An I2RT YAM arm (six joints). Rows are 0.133 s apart.
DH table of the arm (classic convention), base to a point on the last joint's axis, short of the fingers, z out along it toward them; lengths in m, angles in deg. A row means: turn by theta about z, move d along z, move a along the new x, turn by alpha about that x. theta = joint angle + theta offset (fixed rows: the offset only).
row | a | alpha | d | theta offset
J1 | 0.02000 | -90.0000 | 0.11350 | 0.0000
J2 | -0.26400 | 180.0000 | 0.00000 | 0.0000
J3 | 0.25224 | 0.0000 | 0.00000 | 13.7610
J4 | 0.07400 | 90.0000 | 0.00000 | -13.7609
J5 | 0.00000 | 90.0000 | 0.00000 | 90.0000
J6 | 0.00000 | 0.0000 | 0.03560 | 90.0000
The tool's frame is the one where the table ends.
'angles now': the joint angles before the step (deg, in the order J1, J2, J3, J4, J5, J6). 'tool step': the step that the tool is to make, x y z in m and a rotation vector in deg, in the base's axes. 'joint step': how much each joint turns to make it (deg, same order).
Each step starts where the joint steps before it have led.
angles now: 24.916 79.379 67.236 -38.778 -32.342 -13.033
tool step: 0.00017 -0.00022 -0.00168 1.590 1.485 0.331
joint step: -0.257 0.116 -0.374 0.364 -1.975 1.010
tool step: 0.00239 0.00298 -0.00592 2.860 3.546 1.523
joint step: -0.075 1.285 -0.290 0.487 -4.188 1.591
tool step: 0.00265 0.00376 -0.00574 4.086 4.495 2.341
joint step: -0.084 1.564 -0.152 0.610 -5.911 1.942
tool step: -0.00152 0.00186 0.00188 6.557 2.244 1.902
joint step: -0.087 -0.771 -1.669 4.602 -6.634 4.087
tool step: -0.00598 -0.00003 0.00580 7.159 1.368 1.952
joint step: 0.020 -2.410 -2.918 7.107 -6.460 6.001
